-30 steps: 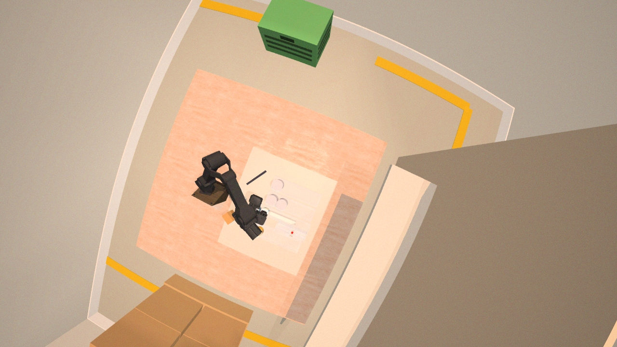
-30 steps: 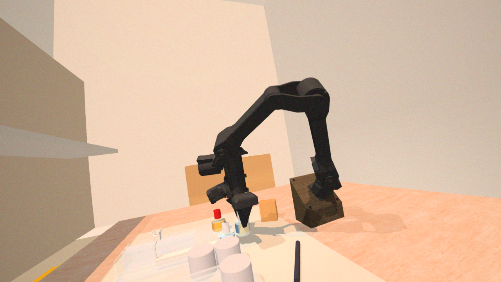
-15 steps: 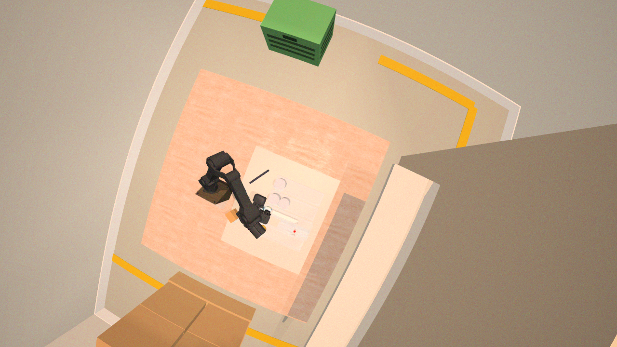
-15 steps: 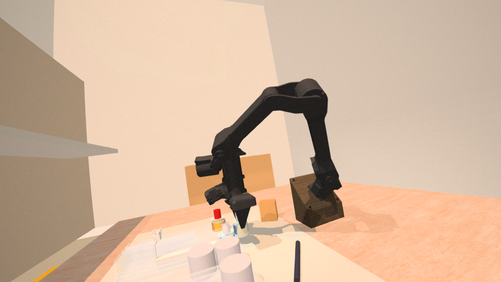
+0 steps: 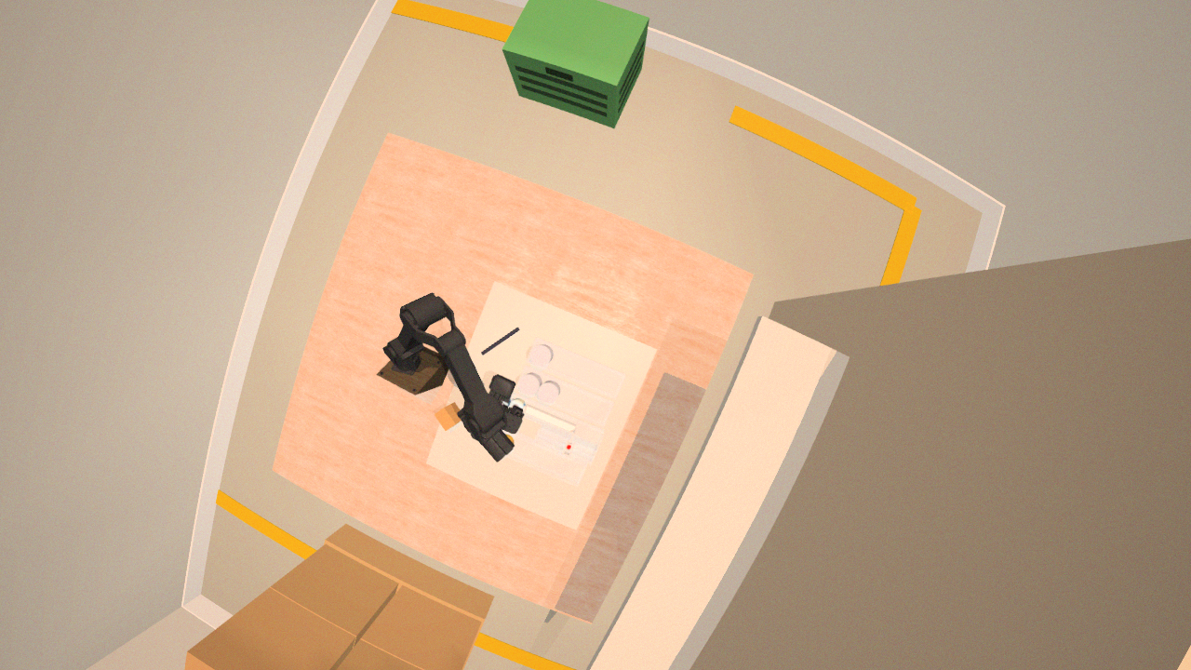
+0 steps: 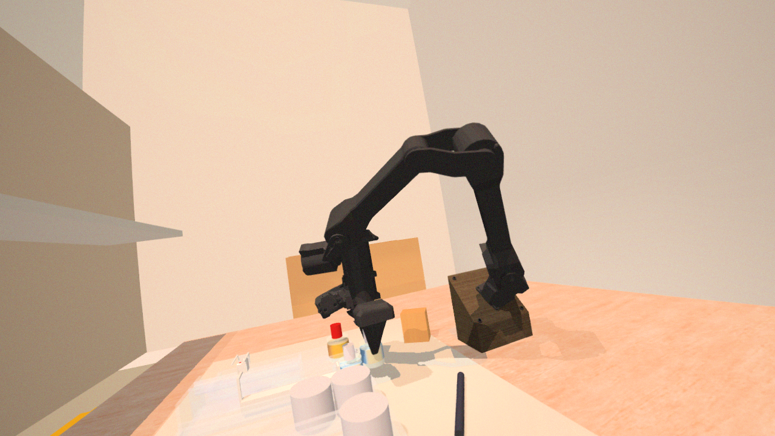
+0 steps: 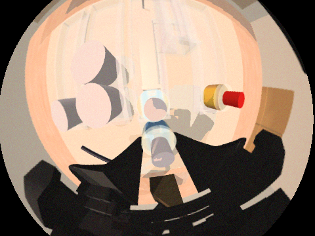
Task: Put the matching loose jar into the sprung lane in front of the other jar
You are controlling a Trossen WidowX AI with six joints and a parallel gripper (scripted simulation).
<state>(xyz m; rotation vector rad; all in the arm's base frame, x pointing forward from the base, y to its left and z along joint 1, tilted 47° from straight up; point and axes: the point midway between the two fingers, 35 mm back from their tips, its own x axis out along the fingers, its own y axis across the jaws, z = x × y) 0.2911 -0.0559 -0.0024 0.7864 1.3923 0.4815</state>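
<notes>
My gripper tip is 19 cm short of the clear pusher lane, 5 cm to the left of it and 3 cm above it. From my gripper tip the other things lie so: black rod: 6 cm behind, 17 cm to the left, 4 cm below; shelf: 55 cm ahead, 8 cm to the right, 32 cm above; pusher plate: 15 cm ahead, 5 cm to the right.
</notes>
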